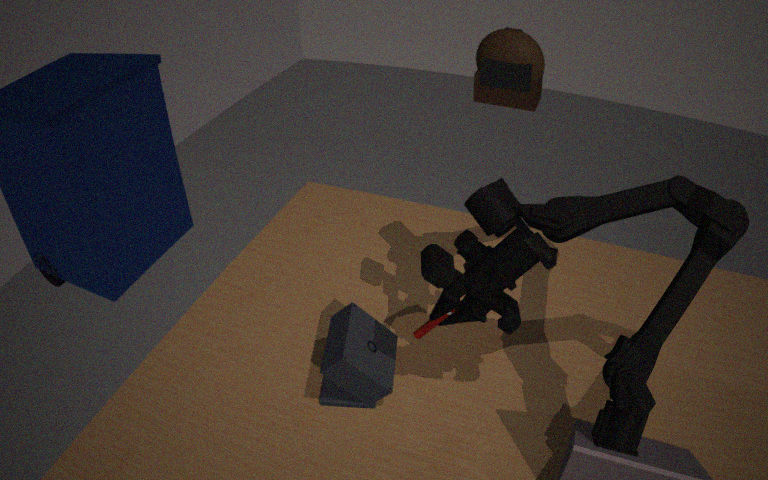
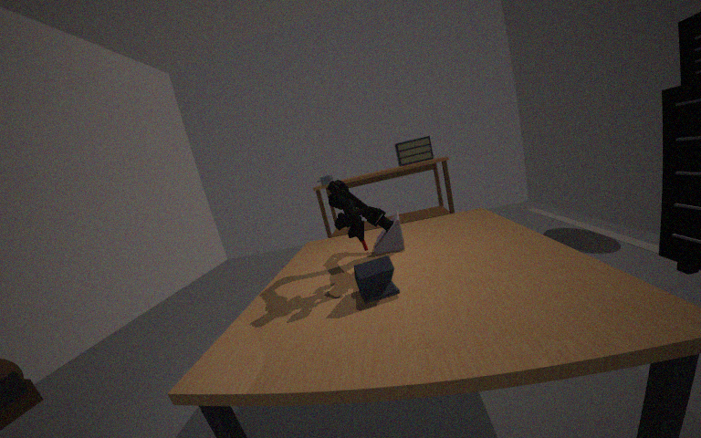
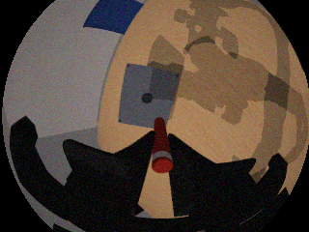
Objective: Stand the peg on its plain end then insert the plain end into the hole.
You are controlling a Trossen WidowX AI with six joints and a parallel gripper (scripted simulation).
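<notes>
Now: gripper tip 120 mm short of the grey sloped panel, 30 mm to the right of it and 90 mm above it. Round my gripper tip: red peg 10 mm behind, 10 mm above.
</notes>
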